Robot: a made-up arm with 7 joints.
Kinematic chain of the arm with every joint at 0, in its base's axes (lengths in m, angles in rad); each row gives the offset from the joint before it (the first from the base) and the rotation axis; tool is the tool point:
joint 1: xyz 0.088 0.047 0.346 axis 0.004 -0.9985 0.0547
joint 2: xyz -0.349 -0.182 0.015 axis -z
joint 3: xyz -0.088 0 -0.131 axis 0.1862 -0.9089 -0.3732
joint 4: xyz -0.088 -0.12 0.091 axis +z
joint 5: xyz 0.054 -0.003 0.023 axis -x
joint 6: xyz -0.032 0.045 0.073 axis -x
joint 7: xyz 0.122 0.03 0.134 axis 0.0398 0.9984 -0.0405
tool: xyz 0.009 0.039 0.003
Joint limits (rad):
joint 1: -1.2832..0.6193
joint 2: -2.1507..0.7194
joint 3: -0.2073..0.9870
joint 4: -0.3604..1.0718
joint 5: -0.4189..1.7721
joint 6: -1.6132..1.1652
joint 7: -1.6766..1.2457
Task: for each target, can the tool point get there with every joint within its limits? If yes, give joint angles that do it. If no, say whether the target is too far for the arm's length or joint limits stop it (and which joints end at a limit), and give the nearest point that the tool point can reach.
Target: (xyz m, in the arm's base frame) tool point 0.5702 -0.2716 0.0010
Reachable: no: joint limits stop it (at a limit: joint 2, joint 3, joint 4, joint 5, joint 6) | nearest point 0.1906 -0.2473 0.2857 | short by 0.475 m
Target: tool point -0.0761 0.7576 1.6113
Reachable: no: too far | nearest point -0.0763 0.1714 0.9784 | short by 0.863 m
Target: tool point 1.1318 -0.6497 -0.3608
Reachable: no: too far | nearest point 0.1571 -0.3807 0.2727 | short by 1.193 m
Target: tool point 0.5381 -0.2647 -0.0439
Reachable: no: joint limits stop it (at a limit: joint 2, joint 3, joint 4, joint 5, joint 6) | nearest point 0.1832 -0.2477 0.2769 | short by 0.479 m
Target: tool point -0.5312 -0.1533 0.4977
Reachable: yes | joints -0.3926 -0.7153 0.3398 0.8419 1.0441 0.4301 0.7327
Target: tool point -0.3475 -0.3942 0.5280
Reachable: yes | joints -0.4529 -1.8043 0.4895 0.6968 0.7543 0.3436 -0.9140
